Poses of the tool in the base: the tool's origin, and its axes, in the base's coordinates. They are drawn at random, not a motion.
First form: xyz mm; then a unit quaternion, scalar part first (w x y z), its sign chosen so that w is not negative.
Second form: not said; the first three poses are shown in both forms.
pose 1, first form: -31.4 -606.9 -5.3 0.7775 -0.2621 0.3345 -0.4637
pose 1, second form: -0.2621 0.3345 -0.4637 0.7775 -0.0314 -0.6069 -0.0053
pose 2, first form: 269.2 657.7 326.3 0.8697 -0.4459 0.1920 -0.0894
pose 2, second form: -0.4459 0.1920 -0.0894 0.8697 0.2692 0.6577 0.3263
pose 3, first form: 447.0 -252.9 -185.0 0.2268 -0.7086 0.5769 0.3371
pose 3, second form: -0.7086 0.5769 0.3371 0.2268 0.4470 -0.2529 -0.1850
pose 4, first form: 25.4 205.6 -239.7 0.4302 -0.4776 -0.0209 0.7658
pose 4, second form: -0.4776 -0.0209 0.7658 0.4302 0.0254 0.2056 -0.2397
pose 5, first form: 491.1 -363.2 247.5 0.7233 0.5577 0.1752 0.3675
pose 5, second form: 0.5577 0.1752 0.3675 0.7233 0.4911 -0.3632 0.2475
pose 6, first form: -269.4 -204.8 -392.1 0.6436 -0.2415 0.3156 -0.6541
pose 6, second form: -0.2415 0.3156 -0.6541 0.6436 -0.2694 -0.2048 -0.3921
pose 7, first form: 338.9 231.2 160.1 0.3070 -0.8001 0.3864 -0.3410
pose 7, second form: -0.8001 0.3864 -0.3410 0.3070 0.3389 0.2312 0.1601
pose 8, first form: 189.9 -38.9 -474.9 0.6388 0.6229 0.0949 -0.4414
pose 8, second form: 0.6229 0.0949 -0.4414 0.6388 0.1899 -0.0389 -0.4749
